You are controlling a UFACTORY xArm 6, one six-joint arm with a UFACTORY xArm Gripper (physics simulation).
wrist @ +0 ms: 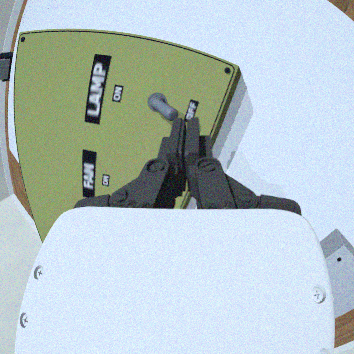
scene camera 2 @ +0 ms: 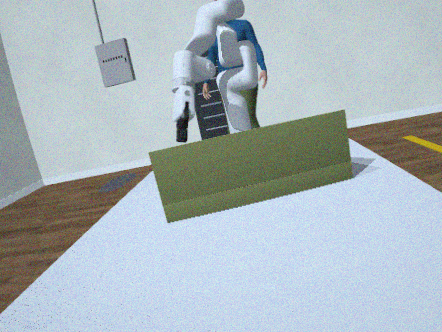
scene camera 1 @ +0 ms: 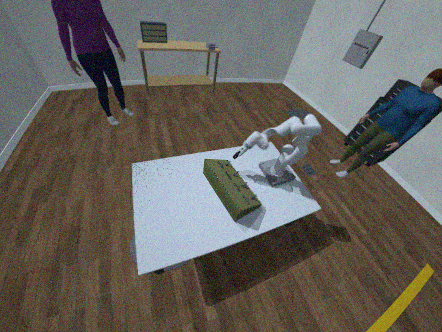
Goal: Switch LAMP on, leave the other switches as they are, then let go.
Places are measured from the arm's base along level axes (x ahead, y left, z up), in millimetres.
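Pixels of known places: gripper, fingertip midpoint: (wrist: pixel 187 135) (scene camera 2: pixel 181 141) (scene camera 1: pixel 233 157); arm's base, link origin: (scene camera 1: pixel 276 171).
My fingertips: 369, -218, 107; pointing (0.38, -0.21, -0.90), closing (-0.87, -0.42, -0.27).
Ahead of a thing's pixels: the offset from my fingertips to its top centre, as dx, dy, dz. "pt": to the spot under its first point. Level surfaces: height alone.
The LAMP switch lever @(pt +41, -3, -37) (wrist: pixel 163 106) is a grey toggle in the wrist view, leaning toward its OFF label @(pt +27, -1, -85) (wrist: pixel 191 110). The LAMP label @(+127, +6, -29) (wrist: pixel 98 89) and an ON label @(pt +104, +5, -45) (wrist: pixel 117 93) are on the side away from the lever's tip. The switches stand on a green sloped box (scene camera 1: pixel 223 189) (scene camera 2: pixel 255 160) (wrist: pixel 60 115). My gripper (scene camera 1: pixel 236 155) (scene camera 2: pixel 182 141) (wrist: pixel 187 135) is shut with nothing between its fingers. Its fingertips are right by the lever's tip, on the OFF side; whether they touch is unclear. The FAN label @(+120, +126, -29) (wrist: pixel 89 173) shows below, its lever hidden by the gripper.
The box stands on a white table @(dz -161) (scene camera 1: pixel 170 220) (scene camera 2: pixel 250 270). The arm's base (scene camera 1: pixel 276 173) is on the table beside the box. More small levers line the box's slope in scene camera 1. Two people (scene camera 1: pixel 87 30) (scene camera 1: pixel 407 117) stand on the floor beyond the table.
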